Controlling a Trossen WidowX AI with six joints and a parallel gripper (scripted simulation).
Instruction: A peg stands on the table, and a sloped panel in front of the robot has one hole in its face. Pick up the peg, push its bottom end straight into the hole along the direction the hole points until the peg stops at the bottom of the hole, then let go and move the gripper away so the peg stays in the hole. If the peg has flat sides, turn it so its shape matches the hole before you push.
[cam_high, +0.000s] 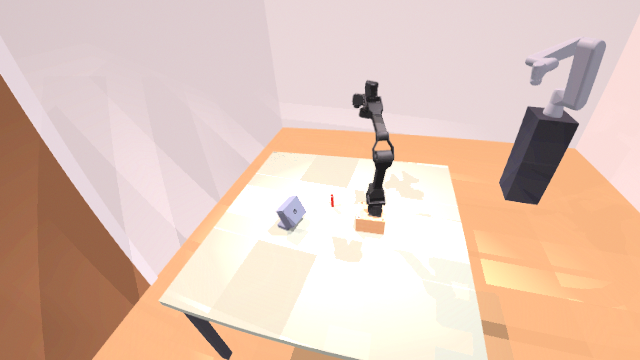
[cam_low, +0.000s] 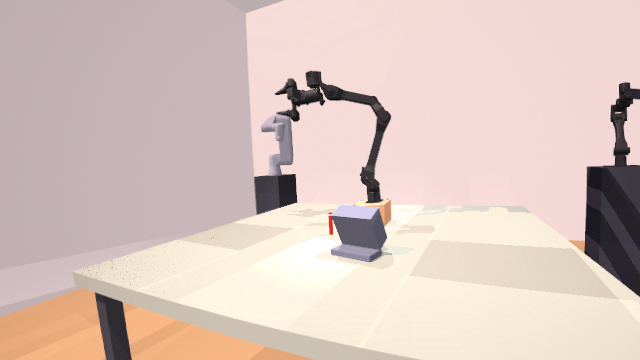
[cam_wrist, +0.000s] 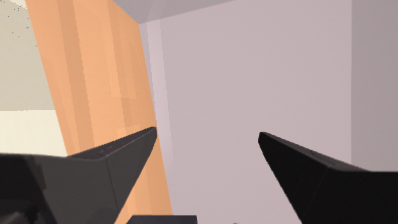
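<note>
Right now my gripper tip is 12 cm short of the red peg, 31 cm to the right of it and 48 cm above it. From my gripper tip the other things lie so: grey-blue sloped panel 28 cm ahead, 49 cm to the left, 46 cm below.
</note>
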